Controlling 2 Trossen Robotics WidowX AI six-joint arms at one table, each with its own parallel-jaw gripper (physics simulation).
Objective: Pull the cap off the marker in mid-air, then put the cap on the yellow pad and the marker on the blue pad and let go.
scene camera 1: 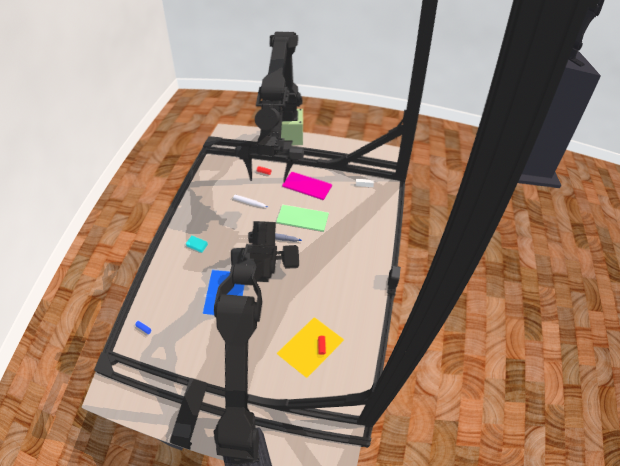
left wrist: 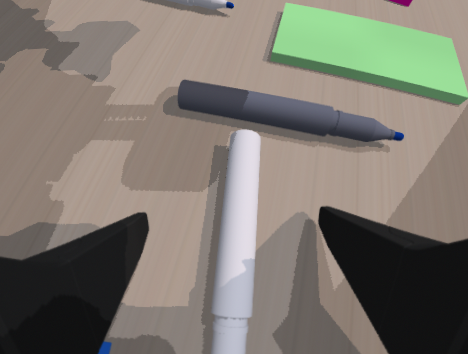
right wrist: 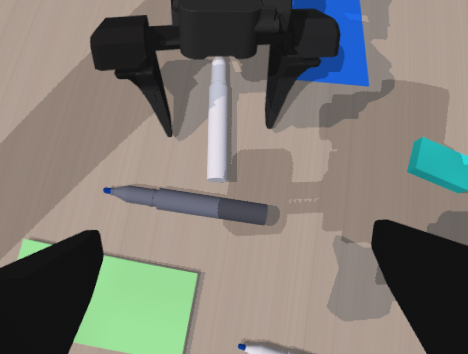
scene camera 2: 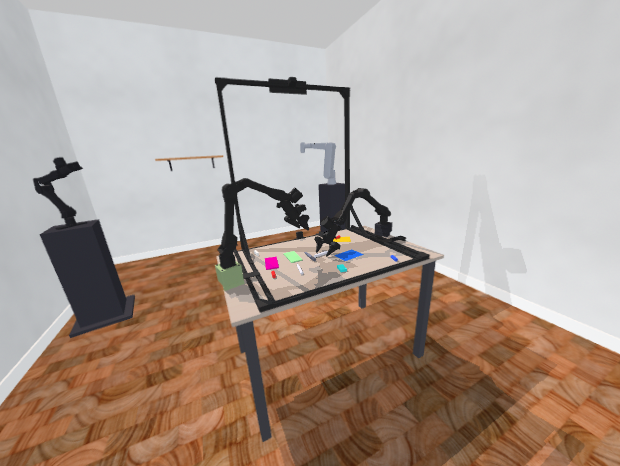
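Note:
A white marker lies on the table, its plain end near a grey marker. A ring-shaped seam shows on it; its tip end is hidden under my left gripper in the right wrist view. My left gripper is open and empty, low over the white marker, with one finger on each side. My right gripper is open and empty, high above the table. The blue pad is partly covered by the left arm in scene camera 1. The yellow pad bears a red piece.
The grey marker lies crosswise beside the white one. A second white marker, a green block, a magenta block, a teal block and a blue piece lie around. A black frame edges the table.

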